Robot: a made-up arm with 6 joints. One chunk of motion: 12 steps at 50 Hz.
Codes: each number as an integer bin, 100 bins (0 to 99) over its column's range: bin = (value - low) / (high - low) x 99, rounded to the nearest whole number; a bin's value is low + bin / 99 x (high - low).
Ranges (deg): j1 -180.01..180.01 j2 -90..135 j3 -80.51..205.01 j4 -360.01..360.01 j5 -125..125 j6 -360.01..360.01
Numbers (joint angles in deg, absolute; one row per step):
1: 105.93 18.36 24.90 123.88 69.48 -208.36
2: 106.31 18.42 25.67 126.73 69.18 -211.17
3: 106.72 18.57 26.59 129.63 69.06 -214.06
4: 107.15 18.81 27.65 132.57 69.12 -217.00
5: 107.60 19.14 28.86 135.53 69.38 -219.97
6: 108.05 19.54 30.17 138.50 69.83 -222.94
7: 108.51 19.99 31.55 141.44 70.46 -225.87
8: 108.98 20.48 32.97 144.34 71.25 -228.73
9: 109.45 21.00 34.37 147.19 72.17 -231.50
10: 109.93 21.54 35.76 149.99 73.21 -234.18
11: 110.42 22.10 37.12 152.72 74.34 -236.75
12: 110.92 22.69 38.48 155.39 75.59 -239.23
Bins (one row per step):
1: 79 48 37 67 77 21
2: 79 48 37 67 77 20
3: 79 48 37 67 77 20
4: 79 48 38 68 77 20
5: 79 48 38 68 77 19
6: 79 48 38 69 77 19
7: 79 48 39 69 77 18
8: 79 49 39 69 78 18
9: 80 49 40 70 78 18
10: 80 49 40 70 78 17
11: 80 49 41 70 79 17
12: 80 50 41 71 79 17

